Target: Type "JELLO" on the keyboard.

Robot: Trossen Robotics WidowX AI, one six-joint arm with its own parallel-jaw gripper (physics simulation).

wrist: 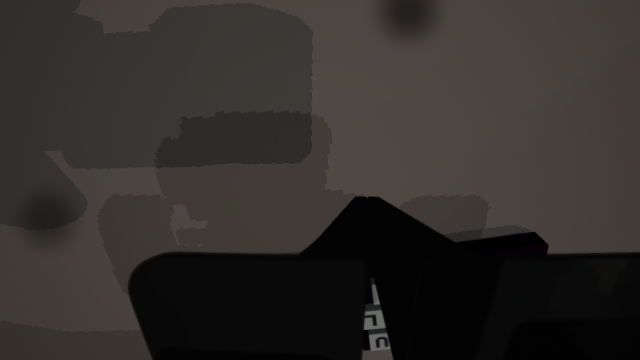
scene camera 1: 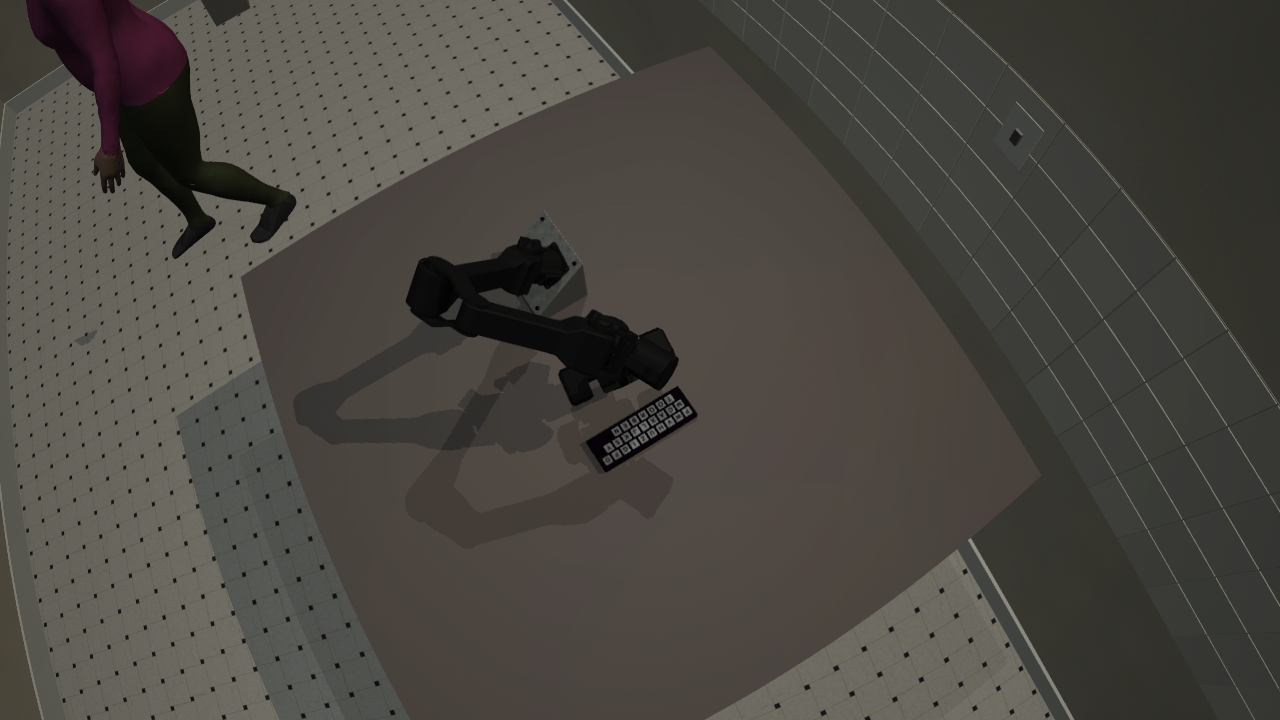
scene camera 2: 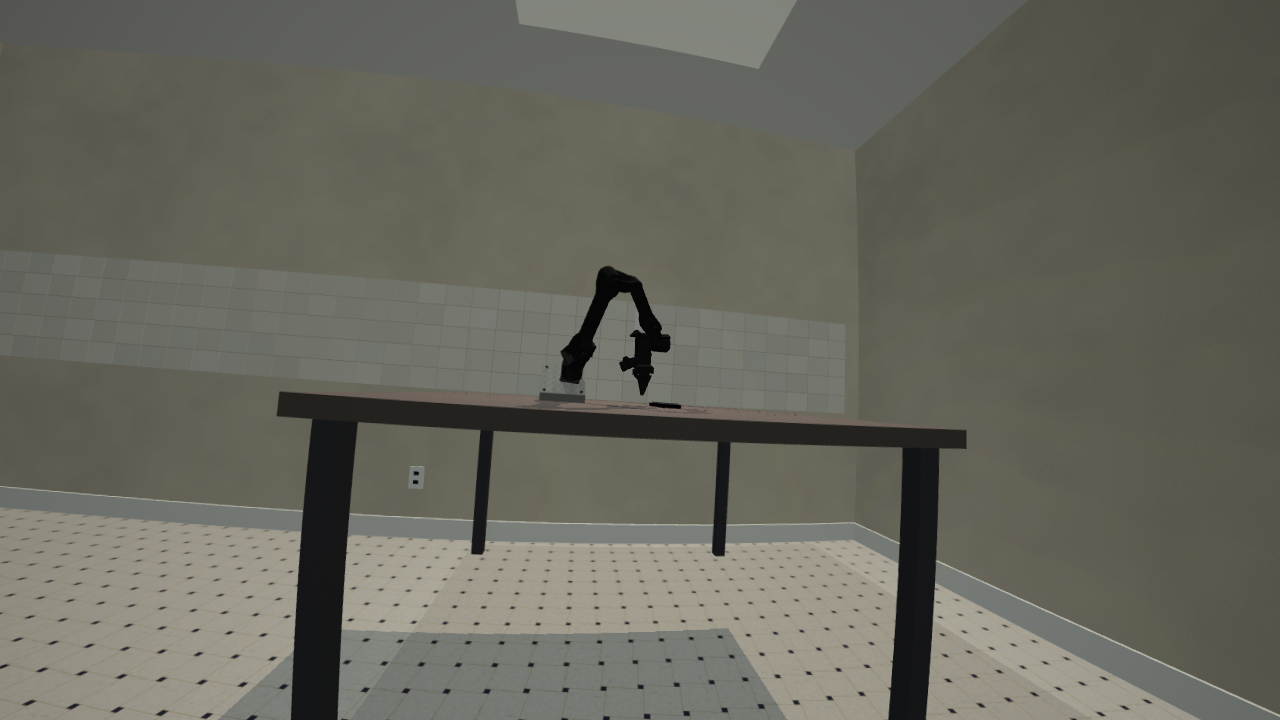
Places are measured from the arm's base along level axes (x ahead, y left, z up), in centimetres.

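Where they show: gripper, fingertip midpoint: (wrist: 365, 209) (scene camera 1: 620, 385) (scene camera 2: 642, 395); arm's base at its link origin: (scene camera 1: 551, 265) (scene camera 2: 570, 376).
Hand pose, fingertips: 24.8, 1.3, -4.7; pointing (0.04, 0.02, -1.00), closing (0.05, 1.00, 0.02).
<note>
Each offset is from my fingertips to the centre of the thing, as dx, dy, dz.
The dark keyboard {+8.0, +0.0, -2.8} (scene camera 1: 641, 429) (scene camera 2: 665, 405) (wrist: 537, 244) with pale letter keys lies flat on the table. My gripper (scene camera 2: 642, 392) (wrist: 365, 209) points down and is shut, with nothing between the fingers. In scene camera 2 the fingertips are a little above the table, left of the keyboard and apart from it. In the wrist view the fingers hide most of the keyboard; the L key {+7.9, +0.5, -2.2} (wrist: 374, 320) and the U key {+9.7, +1.1, -2.2} (wrist: 381, 342) show in part through the gap between the finger bodies. In scene camera 1 the fingertips are hidden under the wrist. The J, E and O keys do not show in the wrist view.
The arm's grey base plate (scene camera 1: 572, 265) (scene camera 2: 562, 396) is fixed on the brown table (scene camera 1: 805, 376) (scene camera 2: 805, 433). The arm's shadows fall across the table and around the keyboard. A person (scene camera 1: 143, 62) in a pink top stands on the tiled floor beyond the table.
</note>
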